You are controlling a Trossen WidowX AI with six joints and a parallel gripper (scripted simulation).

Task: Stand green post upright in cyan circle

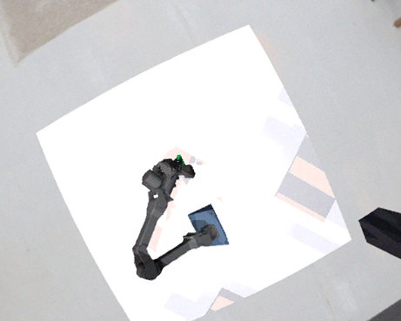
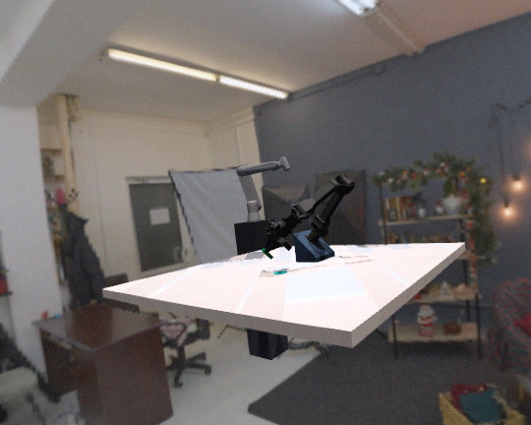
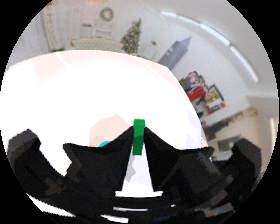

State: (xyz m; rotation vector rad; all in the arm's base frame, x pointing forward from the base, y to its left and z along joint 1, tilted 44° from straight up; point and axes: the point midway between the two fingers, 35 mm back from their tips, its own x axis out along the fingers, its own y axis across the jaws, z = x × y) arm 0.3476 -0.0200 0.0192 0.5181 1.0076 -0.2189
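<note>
Now: the cyan circle 30 mm behind my gripper tip, 50 mm to the left of it and 100 mm below it. Round my gripper tip: green post 20 mm behind, 10 mm below.
</note>
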